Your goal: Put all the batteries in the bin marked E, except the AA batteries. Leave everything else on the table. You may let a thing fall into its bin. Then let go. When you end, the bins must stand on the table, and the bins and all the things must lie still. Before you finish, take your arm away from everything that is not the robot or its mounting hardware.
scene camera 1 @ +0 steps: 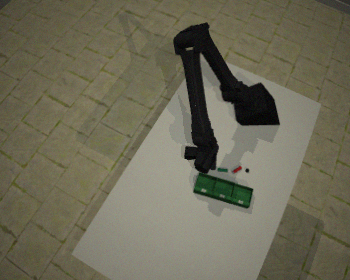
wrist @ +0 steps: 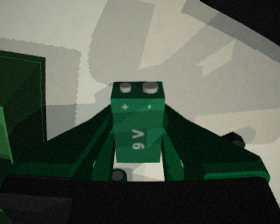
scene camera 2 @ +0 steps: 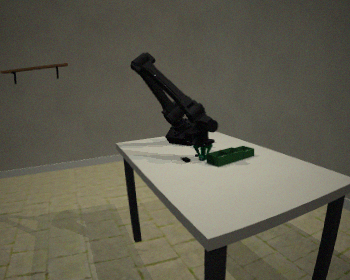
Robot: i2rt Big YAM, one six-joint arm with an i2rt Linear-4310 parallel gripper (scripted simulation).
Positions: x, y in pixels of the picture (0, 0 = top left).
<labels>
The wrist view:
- my gripper: 138, 112
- green 9V battery: 138, 108
</labels>
